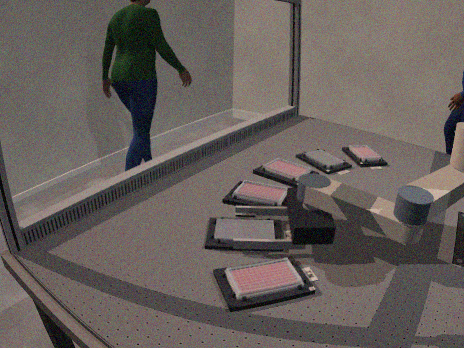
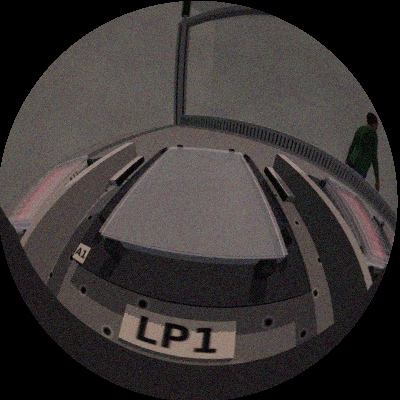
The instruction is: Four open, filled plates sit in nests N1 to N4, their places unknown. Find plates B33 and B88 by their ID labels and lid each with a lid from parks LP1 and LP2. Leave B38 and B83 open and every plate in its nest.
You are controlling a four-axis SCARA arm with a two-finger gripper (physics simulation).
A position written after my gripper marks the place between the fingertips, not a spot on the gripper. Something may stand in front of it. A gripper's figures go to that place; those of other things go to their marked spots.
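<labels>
Distance of my gripper (image 1: 234, 225) from the lens: 0.86 m from the lens, the same as for a grey lid (image 1: 226, 229), likewise 0.86 m from the lens. A dark nest N1 (image 1: 233, 304) is 0.67 m from the lens; the marked spots on the dark nest N1 and the grey lid are 0.25 m apart. A pink-filled plate (image 1: 259, 279) is 0.70 m from the lens, and a pink-filled plate (image 1: 258, 192) is 1.01 m from the lens.
</labels>
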